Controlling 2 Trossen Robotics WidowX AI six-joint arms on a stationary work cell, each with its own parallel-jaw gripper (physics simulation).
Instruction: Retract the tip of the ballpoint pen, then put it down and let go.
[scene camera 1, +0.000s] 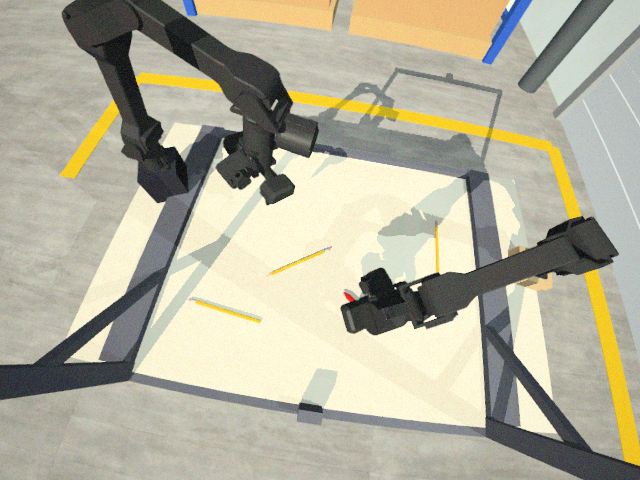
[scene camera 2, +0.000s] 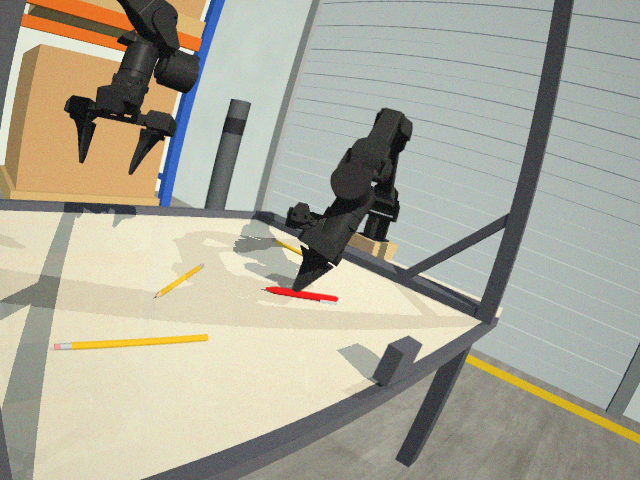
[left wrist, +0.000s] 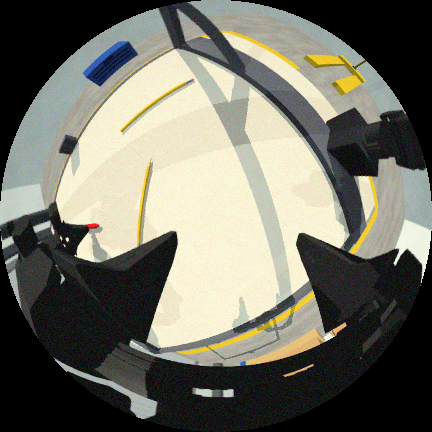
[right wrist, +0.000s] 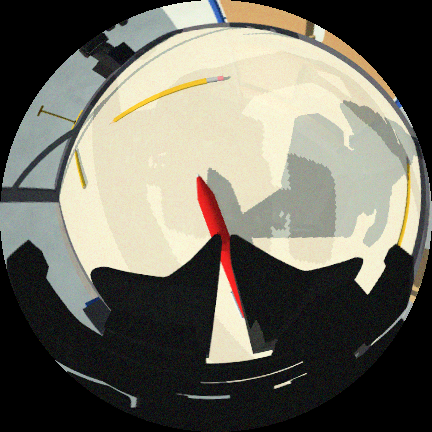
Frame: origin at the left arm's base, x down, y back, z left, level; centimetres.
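Where they show: left gripper, fingertip midpoint: (scene camera 1: 257, 191) (scene camera 2: 105, 168) (left wrist: 240, 238); right gripper, fingertip midpoint: (scene camera 2: 294, 291) (left wrist: 87, 227) (right wrist: 224, 240); left arm's base, origin of the base link: (scene camera 1: 156, 163) (left wrist: 368, 140); right arm's base, origin of the base link: (scene camera 2: 374, 237).
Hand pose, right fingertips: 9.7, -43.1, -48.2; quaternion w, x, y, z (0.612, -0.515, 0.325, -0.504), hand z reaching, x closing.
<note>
Things, the pixels of their top centre, and the offset from my right fingertips, as dx, dy, dz. Level surfaces: height alone.
- red ballpoint pen, middle of its top: (right wrist: 225, 262) (scene camera 2: 304, 290) (scene camera 1: 362, 309) (left wrist: 83, 226) -0.5, -0.4, -1.5
- cream table top, its level: dx +0.9
- right frame, middle of its top: (scene camera 2: 298, 250) (scene camera 1: 437, 248) +0.2, -27.7, +8.9
- small grey block, middle of its top: (scene camera 2: 405, 342) (right wrist: 90, 321) (scene camera 1: 310, 416) (left wrist: 61, 143) -4.8, +18.2, -19.3
The red ballpoint pen (scene camera 2: 313, 295) (right wrist: 208, 203) (scene camera 1: 350, 296) (left wrist: 92, 226) lies low on the cream table top (scene camera 1: 347, 205) (scene camera 2: 270, 381), right of the middle. My right gripper (scene camera 2: 300, 285) (right wrist: 224, 240) (scene camera 1: 356, 307) points down and is shut on the pen about midway along its barrel. In scene camera 1 the gripper body hides most of the pen. My left gripper (scene camera 1: 255, 183) (scene camera 2: 110, 154) (left wrist: 240, 238) is open and empty, high above the table's far left corner, far from the pen.
Three yellow pencils lie on the table: one near the middle (scene camera 1: 300, 261) (scene camera 2: 179, 280), one front left (scene camera 1: 225, 310) (scene camera 2: 142, 341), one by the right frame (scene camera 1: 436, 248) (scene camera 2: 288, 247). A small grey block (scene camera 1: 310, 409) (scene camera 2: 396, 359) sits on the front edge. A dark frame borders the table.
</note>
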